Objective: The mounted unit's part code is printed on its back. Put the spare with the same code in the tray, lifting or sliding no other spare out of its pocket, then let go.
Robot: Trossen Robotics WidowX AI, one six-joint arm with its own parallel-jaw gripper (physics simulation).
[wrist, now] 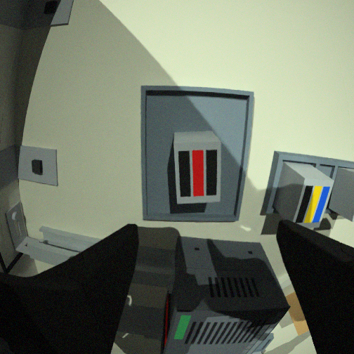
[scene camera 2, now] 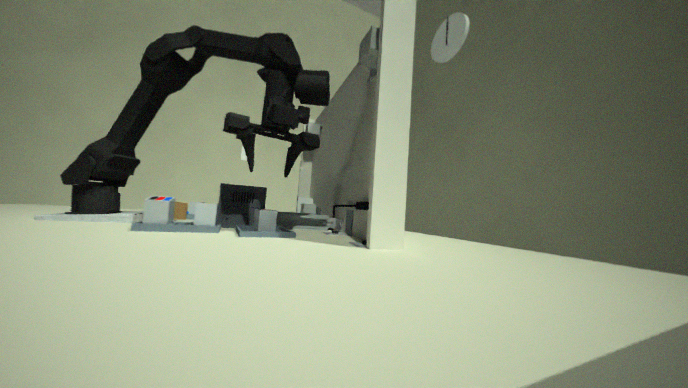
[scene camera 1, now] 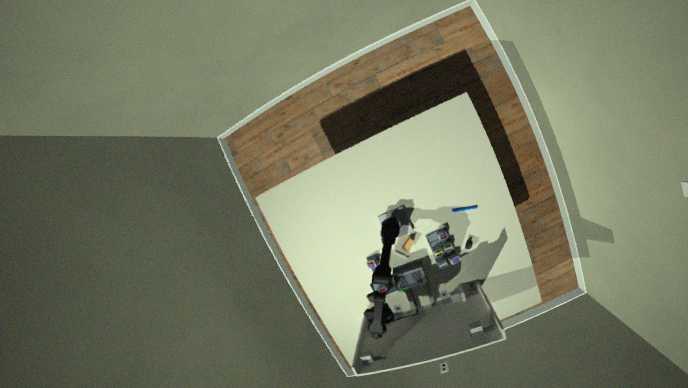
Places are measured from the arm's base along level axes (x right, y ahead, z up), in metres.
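Pixels of known places: gripper, fingertip midpoint: [scene camera 2: 269, 174]; arm's base, link origin: [scene camera 2: 95, 213] [scene camera 1: 391, 224].
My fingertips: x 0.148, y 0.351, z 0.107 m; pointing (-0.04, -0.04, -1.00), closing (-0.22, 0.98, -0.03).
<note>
Ahead of a thing's pixels: the offset from my fingertips to its top centre. "spot": to the spot under its first point.
A grey spare with black, red and black stripes [wrist: 198, 172] [scene camera 2: 266, 220] stands inside the blue-grey tray {dx +0.002, dy -0.001, dz -0.111 m} [wrist: 197, 90] [scene camera 2: 265, 234], apart from its rim. My gripper [wrist: 209, 232] [scene camera 2: 268, 174] is open and empty, well above the spare. A small rack {dx +0.001, dy -0.145, dz -0.106 m} [scene camera 2: 175, 228] [wrist: 272, 182] beside the tray holds a black, yellow and blue striped spare [wrist: 306, 187] and another one with red and blue on top {spot: dx +0.033, dy -0.169, dz -0.085 m} [scene camera 2: 160, 210]. In scene camera 1, a larger rack {spot: dx -0.365, dy -0.220, dz -0.069 m} [scene camera 1: 436, 237] holds several striped spares. The mounted unit's printed code cannot be read, and the arm hides most of the tray there.
A dark vented box [wrist: 225, 300] [scene camera 2: 243, 197] stands beside the tray. An orange block {dx -0.205, dy -0.225, dz -0.071 m} [scene camera 1: 409, 243] [scene camera 2: 180, 210] lies near the arm's base. A grey wall panel [scene camera 1: 440, 335] with small fittings borders the work area. A blue bar {dx -0.542, dy -0.308, dz -0.109 m} [scene camera 1: 465, 208] lies beyond the larger rack.
</note>
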